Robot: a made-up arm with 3 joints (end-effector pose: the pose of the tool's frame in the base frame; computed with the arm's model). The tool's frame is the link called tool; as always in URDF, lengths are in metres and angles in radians.
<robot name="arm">
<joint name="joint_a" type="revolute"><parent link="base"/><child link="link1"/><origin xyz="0.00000 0.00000 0.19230" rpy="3.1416 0.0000 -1.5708"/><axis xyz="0 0 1"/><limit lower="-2.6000" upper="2.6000"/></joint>
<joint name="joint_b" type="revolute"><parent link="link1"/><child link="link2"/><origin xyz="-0.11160 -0.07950 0.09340" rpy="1.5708 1.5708 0.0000"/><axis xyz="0 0 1"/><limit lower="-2.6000" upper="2.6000"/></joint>
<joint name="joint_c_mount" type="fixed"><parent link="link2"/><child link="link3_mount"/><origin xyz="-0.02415 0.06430 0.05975"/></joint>
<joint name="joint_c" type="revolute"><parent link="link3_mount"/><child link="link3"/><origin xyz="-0.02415 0.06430 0.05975" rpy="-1.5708 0.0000 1.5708"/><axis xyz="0 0 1"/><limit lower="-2.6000" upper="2.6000"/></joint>
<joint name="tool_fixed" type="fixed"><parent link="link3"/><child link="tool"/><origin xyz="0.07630 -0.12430 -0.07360" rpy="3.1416 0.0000 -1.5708"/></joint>
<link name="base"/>
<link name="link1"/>
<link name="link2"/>
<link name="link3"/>
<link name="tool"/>
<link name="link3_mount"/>
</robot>
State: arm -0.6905 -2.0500 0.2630
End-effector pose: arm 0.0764 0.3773 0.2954 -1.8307 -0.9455 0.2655
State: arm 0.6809 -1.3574 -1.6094
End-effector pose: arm 0.2958 -0.0646 0.1057 -0.5783 1.2756 0.7776
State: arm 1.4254 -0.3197 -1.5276
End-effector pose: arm 0.1517 -0.2614 0.1253 -0.0301 0.3184 0.1013
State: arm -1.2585 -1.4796 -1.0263
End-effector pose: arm -0.0238 0.3531 0.1627 -1.7714 -0.2066 1.7774
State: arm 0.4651 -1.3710 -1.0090
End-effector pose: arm 0.3502 -0.0374 0.1667 -1.0261 0.9314 0.4551
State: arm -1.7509 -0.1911 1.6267
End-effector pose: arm 0.1047 0.1368 0.1709 0.0225 -0.1899 0.1238
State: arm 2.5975 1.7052 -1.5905
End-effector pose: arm -0.1885 -0.2156 0.0927 -0.8808 -1.5269 -0.7432
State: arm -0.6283 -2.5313 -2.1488
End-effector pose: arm 0.0919 0.2052 0.0683 -2.0992 1.9962 0.8973
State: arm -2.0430 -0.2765 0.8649
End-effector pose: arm 0.0273 0.2627 0.1977 -0.0342 -0.2911 1.1702
